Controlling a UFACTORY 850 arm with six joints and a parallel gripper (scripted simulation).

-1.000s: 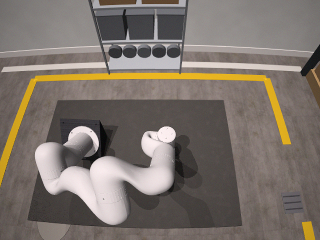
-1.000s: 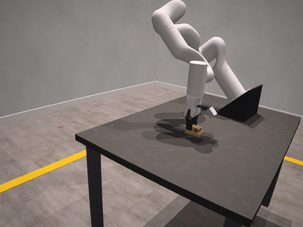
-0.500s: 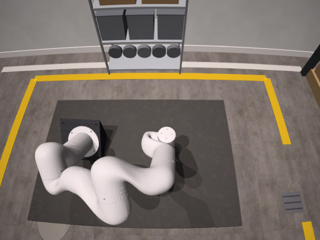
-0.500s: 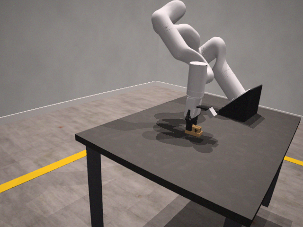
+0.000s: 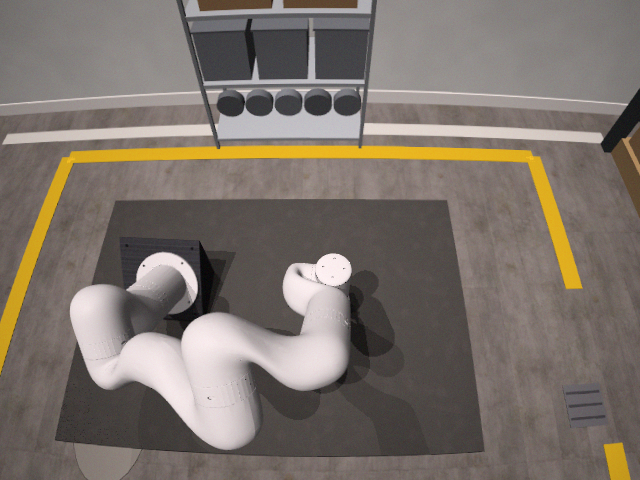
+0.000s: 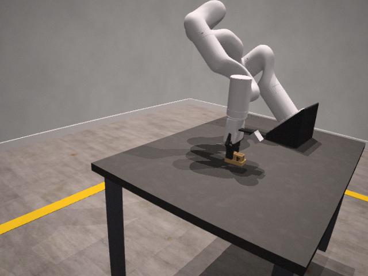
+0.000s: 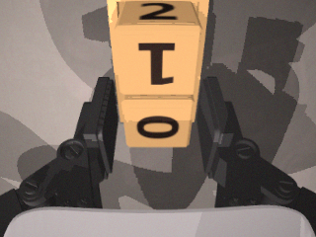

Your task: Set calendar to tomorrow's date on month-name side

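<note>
Now: the calendar cube 10 mm below my hand. Round my hand: wooden tray: 20 mm to the left, 30 mm below.
</note>
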